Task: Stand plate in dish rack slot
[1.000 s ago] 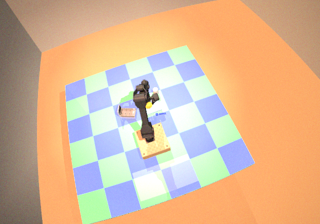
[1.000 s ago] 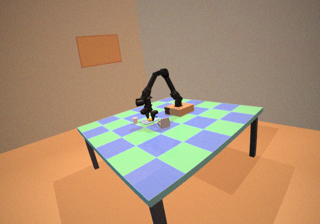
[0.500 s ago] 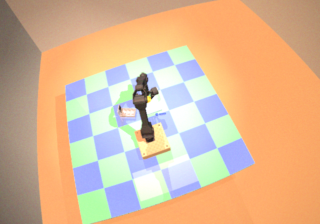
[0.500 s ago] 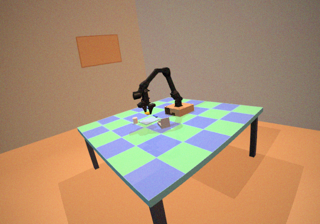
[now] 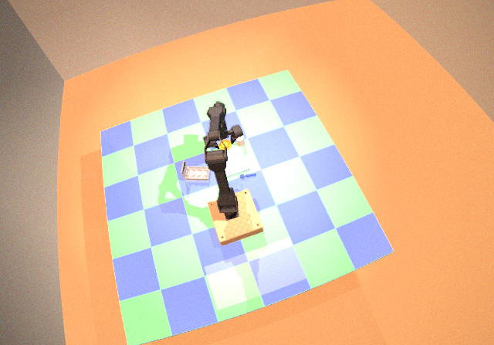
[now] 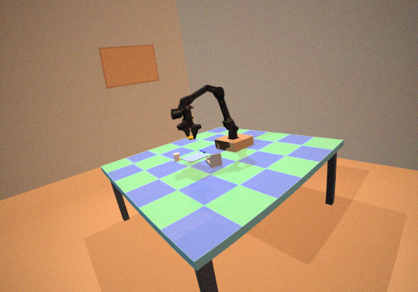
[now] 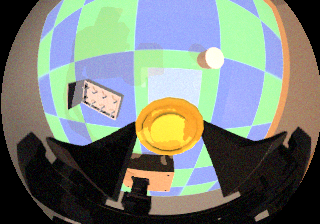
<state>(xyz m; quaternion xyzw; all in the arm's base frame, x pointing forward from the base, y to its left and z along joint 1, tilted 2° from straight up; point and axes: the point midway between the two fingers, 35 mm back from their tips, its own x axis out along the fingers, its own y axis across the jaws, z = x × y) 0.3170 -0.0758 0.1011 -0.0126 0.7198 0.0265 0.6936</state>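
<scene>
The dish rack lies 18 cm to the left of my gripper tip, 12 cm below it and 2 cm behind it. The rest, counted from my gripper tip: white cup 12 cm below, 9 cm to the right, 9 cm ahead; pale blue mat 14 cm below, 2 cm to the right, 1 cm behind; yellow plate 1 cm above.
</scene>
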